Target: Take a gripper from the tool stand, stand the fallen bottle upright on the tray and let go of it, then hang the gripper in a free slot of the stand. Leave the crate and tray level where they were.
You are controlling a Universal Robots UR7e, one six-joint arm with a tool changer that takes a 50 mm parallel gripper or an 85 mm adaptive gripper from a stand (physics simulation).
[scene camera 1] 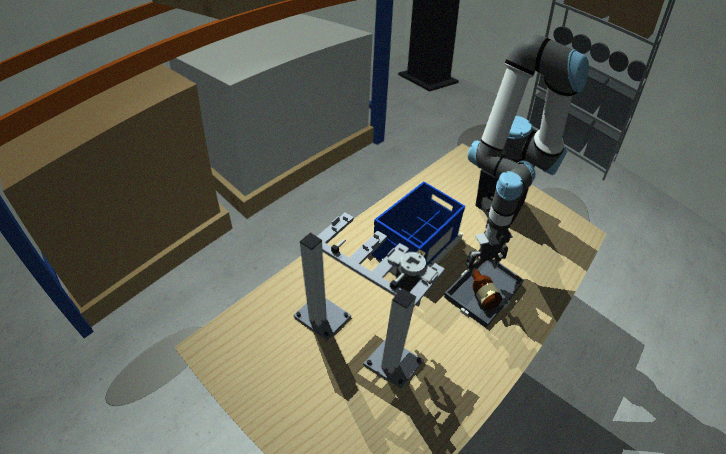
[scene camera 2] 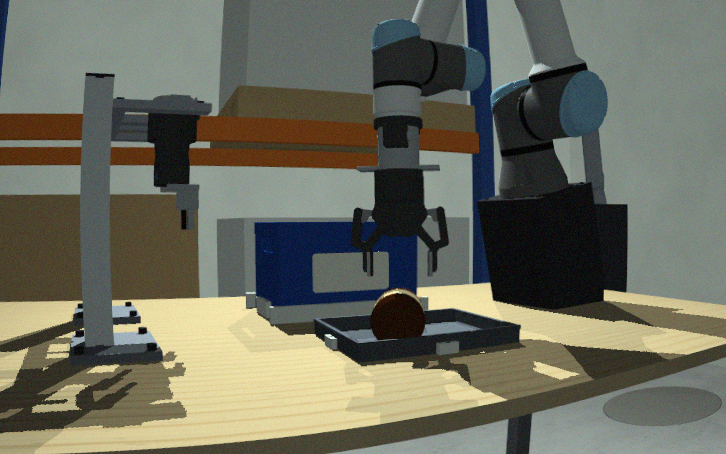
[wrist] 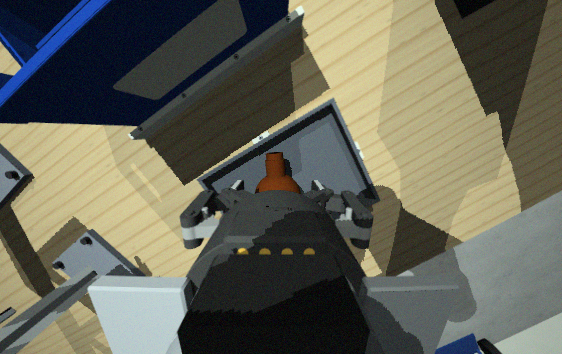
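Where they show: end effector, tool point: (scene camera 2: pixel 398 158); arm's base, origin of the base link: (scene camera 2: pixel 534 191).
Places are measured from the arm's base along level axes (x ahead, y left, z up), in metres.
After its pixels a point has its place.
The brown bottle (scene camera 1: pixel 486 291) @[x 0.416, y 0.273, z -0.165 m] (scene camera 2: pixel 397 315) @[x 0.412, y 0.318, z -0.187 m] (wrist: pixel 274 170) @[x 0.371, y 0.193, z -0.182 m] lies on its side in the dark grey tray (scene camera 1: pixel 505 281) @[x 0.272, y 0.270, z -0.233 m] (scene camera 2: pixel 481 338) @[x 0.292, y 0.329, z -0.225 m] (wrist: pixel 320 145) @[x 0.286, y 0.194, z -0.233 m]. Its neck points towards the crate, its base towards scene camera 2. The arm carries the adaptive gripper (scene camera 1: pixel 486 261) (scene camera 2: pixel 399 267) (wrist: pixel 278 185), pointing down. Its fingers are wide open and empty, above the bottle, with a gap between fingertips and bottle in the scene camera 2 view. In the wrist view the gripper body hides the bottle's lower part. The tool stand (scene camera 1: pixel 314 283) @[x 0.896, y 0.007, z -0.005 m] (scene camera 2: pixel 97 214) @[x 0.808, y 0.268, z -0.051 m] holds the parallel gripper (scene camera 1: pixel 413 265) (scene camera 2: pixel 174 149) in its end slot; the other slots look free.
The blue crate (scene camera 1: pixel 393 235) @[x 0.558, y -0.049, z -0.079 m] (scene camera 2: pixel 283 267) @[x 0.532, y 0.051, z -0.142 m] (wrist: pixel 100 85) @[x 0.479, y 0.042, z -0.109 m] stands level beside the tray, on the side of the bottle's neck. The stand's posts and base plates rise from the table at the end away from the arm's base (scene camera 1: pixel 484 190) @[x 0.079, y -0.040, z -0.120 m] (scene camera 2: pixel 540 246) @[x 0.044, y 0.091, z -0.112 m].
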